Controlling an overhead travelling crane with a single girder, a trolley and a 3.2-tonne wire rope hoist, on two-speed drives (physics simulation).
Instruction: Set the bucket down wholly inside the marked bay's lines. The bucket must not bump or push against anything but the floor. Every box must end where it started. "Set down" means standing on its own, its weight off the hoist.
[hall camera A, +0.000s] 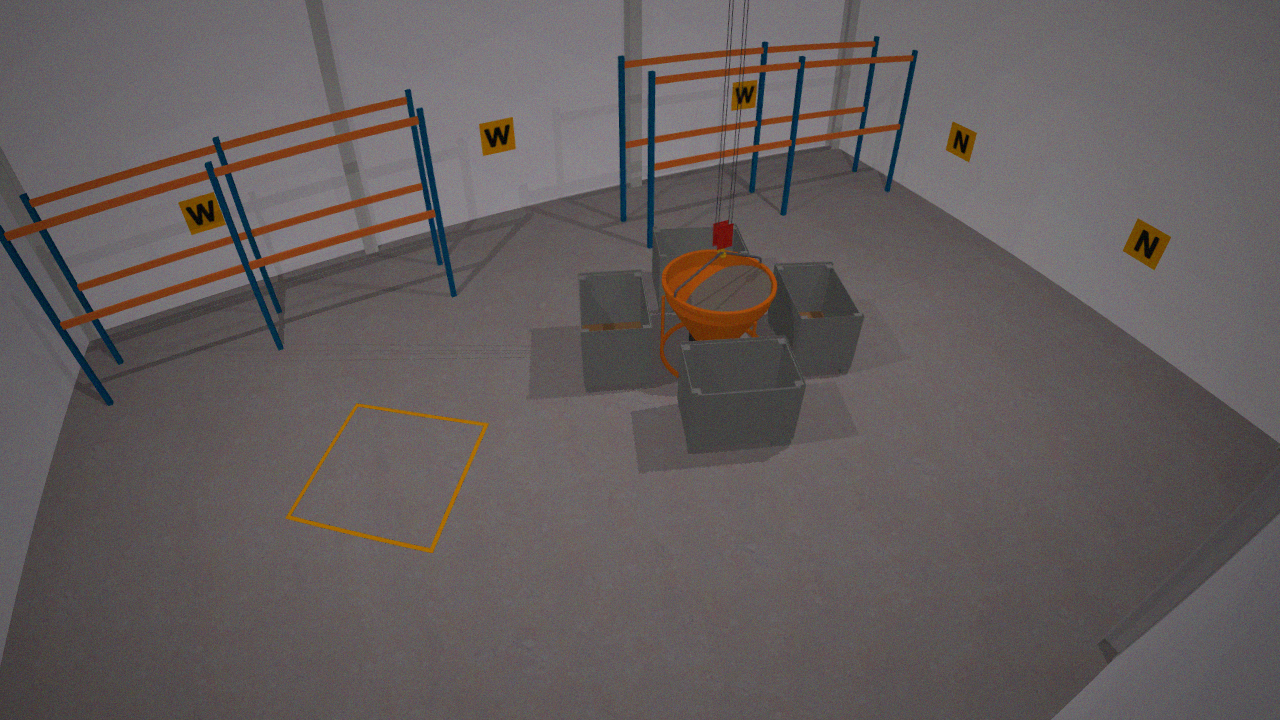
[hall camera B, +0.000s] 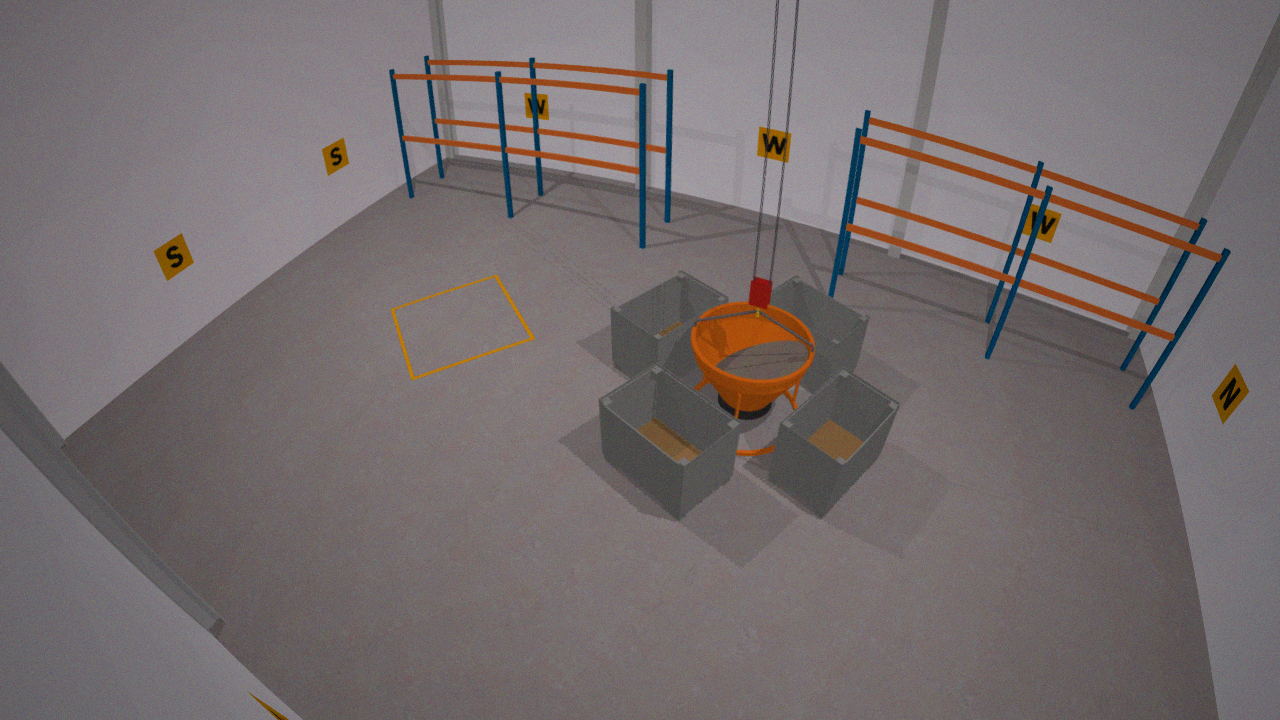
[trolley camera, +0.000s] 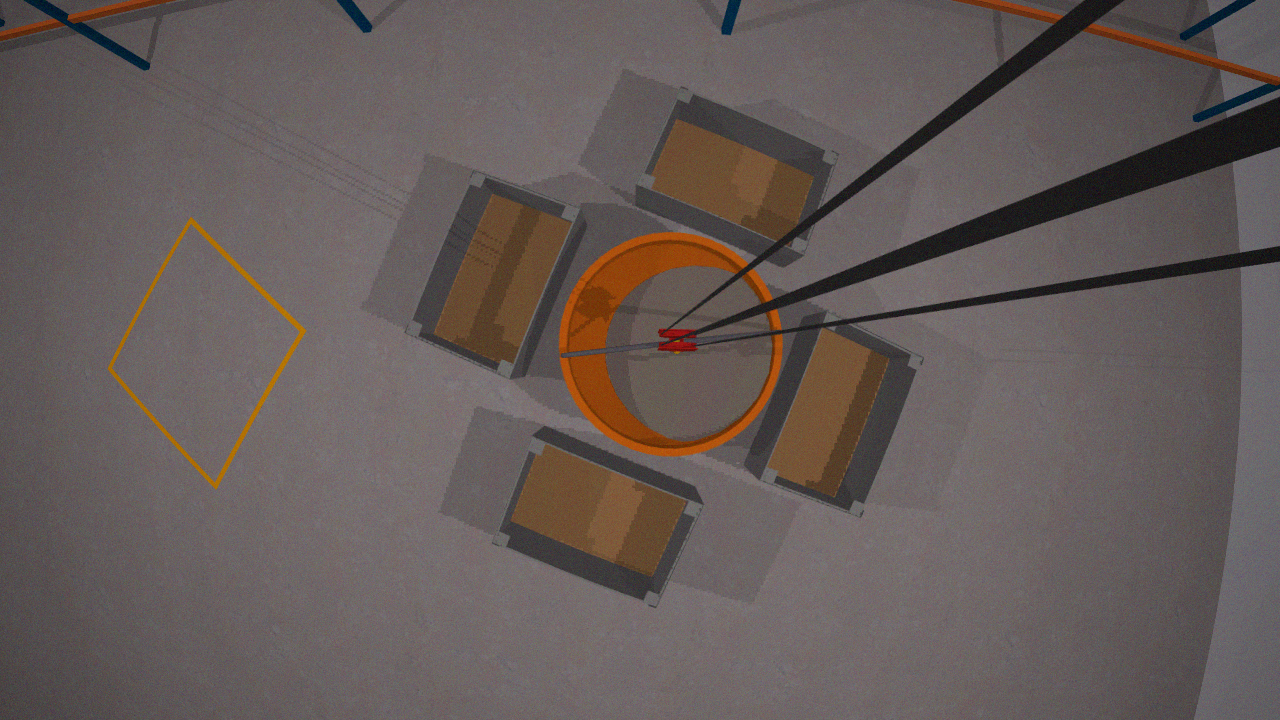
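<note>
The orange bucket (hall camera A: 718, 322) (hall camera B: 750, 385) (trolley camera: 593, 394) is upright among four grey open-topped boxes (hall camera A: 741, 420) (hall camera B: 666, 465) (trolley camera: 505, 277). Its bail is raised to my hook (hall camera A: 723, 253) (hall camera B: 758, 312) (trolley camera: 677, 347), under the red block. The ropes look straight. Part of the bucket's base ring shows low between boxes; whether it touches the floor I cannot tell. In the trolley view narrow gaps show between the bucket's rim and the boxes' walls. The yellow-lined bay (hall camera A: 359, 533) (hall camera B: 402, 343) (trolley camera: 247, 275) is left of the boxes, with no bucket in it.
Two blue-and-orange racks stand along the W wall, one (hall camera A: 244, 255) (hall camera B: 642, 205) towards the bay's side, the other (hall camera A: 650, 161) (hall camera B: 1018, 273) behind the boxes. In the trolley view one box (trolley camera: 501, 291) lies between the bucket and the bay.
</note>
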